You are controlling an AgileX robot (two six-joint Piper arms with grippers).
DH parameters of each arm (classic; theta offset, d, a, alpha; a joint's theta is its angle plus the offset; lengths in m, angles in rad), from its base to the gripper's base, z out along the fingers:
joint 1: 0 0.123 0 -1.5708
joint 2: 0.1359 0 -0.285 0
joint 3: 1.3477 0 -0.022 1.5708
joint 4: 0 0.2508 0 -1.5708
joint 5: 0 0 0.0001 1.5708
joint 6: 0 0.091 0 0
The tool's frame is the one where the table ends.
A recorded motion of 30 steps. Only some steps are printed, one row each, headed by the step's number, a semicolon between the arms.
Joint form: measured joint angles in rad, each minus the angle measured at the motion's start. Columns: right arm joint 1, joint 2, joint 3, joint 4, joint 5, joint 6; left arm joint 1, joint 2, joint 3, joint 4, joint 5, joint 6.
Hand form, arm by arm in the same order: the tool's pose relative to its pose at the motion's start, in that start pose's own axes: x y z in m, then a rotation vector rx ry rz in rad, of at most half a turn. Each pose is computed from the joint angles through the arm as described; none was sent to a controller.
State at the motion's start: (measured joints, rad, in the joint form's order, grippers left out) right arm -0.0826 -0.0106 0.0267 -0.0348 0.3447 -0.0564; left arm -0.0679 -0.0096 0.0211 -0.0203 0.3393 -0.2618
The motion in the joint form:
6: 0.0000 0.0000 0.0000 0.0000 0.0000 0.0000; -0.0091 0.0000 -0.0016 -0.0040 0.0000 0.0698
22: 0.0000 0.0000 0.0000 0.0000 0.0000 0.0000; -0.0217 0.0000 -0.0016 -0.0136 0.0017 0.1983
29: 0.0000 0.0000 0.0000 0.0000 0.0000 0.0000; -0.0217 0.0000 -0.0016 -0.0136 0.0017 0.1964
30: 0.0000 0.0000 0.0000 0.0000 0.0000 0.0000; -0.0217 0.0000 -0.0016 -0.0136 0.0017 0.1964
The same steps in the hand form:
6: 0.0000 0.0000 0.0000 0.0000 0.0000 0.0000; -0.0003 -0.0007 -0.0002 0.0102 0.0009 0.0684
22: 0.0000 0.0000 0.0000 0.0000 0.0000 0.0000; 0.0001 -0.0016 -0.0002 0.0251 0.0048 0.1911
29: 0.0000 0.0000 0.0000 0.0000 0.0000 0.0000; 0.0001 -0.0016 -0.0002 0.0251 0.0048 0.1892
30: 0.0000 0.0000 0.0000 0.0000 0.0000 0.0000; 0.0001 -0.0016 -0.0002 0.0251 0.0048 0.1892

